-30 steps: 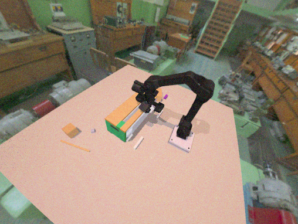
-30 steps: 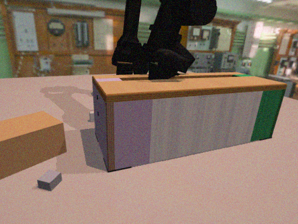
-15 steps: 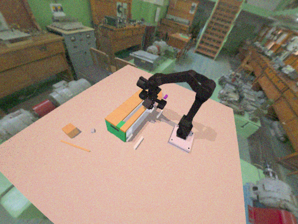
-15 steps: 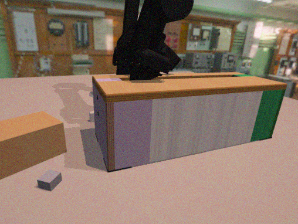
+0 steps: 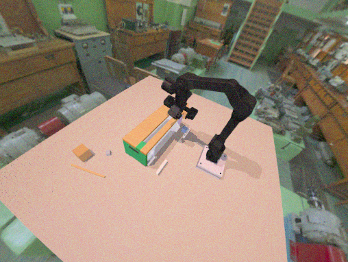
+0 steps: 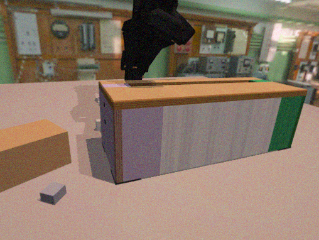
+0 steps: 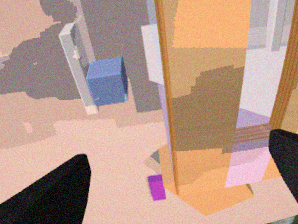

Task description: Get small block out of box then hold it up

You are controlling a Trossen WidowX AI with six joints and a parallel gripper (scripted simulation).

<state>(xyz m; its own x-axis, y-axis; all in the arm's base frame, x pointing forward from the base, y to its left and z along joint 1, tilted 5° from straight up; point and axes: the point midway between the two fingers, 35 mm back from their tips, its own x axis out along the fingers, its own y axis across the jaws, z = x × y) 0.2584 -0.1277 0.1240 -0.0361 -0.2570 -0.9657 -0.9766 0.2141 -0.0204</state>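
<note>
The blue block is 13 cm below my gripper tip, 6 cm behind it and 3 cm to the right of it. Round my gripper tip: thin orange stick (44 cm to the left, 30 cm ahead, 14 cm below); box (12 cm to the left, 8 cm below, 6 cm ahead).
</note>
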